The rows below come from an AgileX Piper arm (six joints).
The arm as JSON. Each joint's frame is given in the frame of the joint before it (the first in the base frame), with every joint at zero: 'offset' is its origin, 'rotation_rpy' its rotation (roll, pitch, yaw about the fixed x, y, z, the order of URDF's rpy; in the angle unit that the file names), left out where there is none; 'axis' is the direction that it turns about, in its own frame. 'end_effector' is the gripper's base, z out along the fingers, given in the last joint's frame.
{
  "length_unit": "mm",
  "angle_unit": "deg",
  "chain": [
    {
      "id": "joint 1",
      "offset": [
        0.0,
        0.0,
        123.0
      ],
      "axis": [
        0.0,
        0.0,
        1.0
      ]
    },
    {
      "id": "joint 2",
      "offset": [
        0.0,
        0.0,
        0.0
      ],
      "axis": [
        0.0,
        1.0,
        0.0
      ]
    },
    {
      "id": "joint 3",
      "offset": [
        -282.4,
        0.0,
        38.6
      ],
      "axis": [
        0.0,
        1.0,
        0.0
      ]
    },
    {
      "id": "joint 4",
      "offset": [
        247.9,
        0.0,
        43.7
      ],
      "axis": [
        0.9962,
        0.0,
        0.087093
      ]
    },
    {
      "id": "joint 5",
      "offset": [
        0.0,
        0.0,
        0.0
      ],
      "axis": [
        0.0,
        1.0,
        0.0
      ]
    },
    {
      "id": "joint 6",
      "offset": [
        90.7,
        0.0,
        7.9
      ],
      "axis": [
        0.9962,
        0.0,
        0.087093
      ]
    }
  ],
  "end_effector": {
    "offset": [
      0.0,
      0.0,
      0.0
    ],
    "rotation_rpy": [
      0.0,
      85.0,
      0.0
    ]
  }
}
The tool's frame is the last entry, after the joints.
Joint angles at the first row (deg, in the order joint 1, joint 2, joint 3, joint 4, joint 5, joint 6):
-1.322 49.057 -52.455 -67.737 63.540 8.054
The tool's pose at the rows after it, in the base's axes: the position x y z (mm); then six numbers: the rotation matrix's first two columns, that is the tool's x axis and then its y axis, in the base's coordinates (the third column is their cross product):
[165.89 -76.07 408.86 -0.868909 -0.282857 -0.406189 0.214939 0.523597 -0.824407]
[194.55 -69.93 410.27 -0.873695 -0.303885 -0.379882 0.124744 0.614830 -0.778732]
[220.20 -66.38 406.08 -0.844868 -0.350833 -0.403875 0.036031 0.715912 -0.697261]
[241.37 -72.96 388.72 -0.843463 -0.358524 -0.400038 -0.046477 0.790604 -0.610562]
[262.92 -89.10 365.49 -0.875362 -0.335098 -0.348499 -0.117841 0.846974 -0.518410]
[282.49 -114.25 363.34 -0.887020 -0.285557 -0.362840 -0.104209 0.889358 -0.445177]
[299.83 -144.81 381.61 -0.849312 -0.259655 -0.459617 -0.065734 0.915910 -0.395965]
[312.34 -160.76 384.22 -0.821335 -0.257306 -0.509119 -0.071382 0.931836 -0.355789]
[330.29 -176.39 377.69 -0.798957 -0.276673 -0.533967 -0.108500 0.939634 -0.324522]
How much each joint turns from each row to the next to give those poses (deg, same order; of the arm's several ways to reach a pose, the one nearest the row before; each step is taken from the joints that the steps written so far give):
0.000 8.599 -9.585 8.096 3.270 -3.954
-0.060 5.749 -5.847 8.290 -0.306 -5.341
-2.422 4.151 -3.758 11.334 -4.660 -6.681
-4.395 4.052 -0.915 10.800 -3.605 -7.155
-4.967 5.824 -1.621 8.906 -0.007 -7.273
-5.529 5.807 -5.884 7.233 0.825 -5.279
-6.186 5.181 -9.269 9.232 -0.311 -6.805
-2.910 3.593 -4.539 6.364 -0.209 -4.543
-1.969 4.782 -4.368 5.486 0.001 -5.110

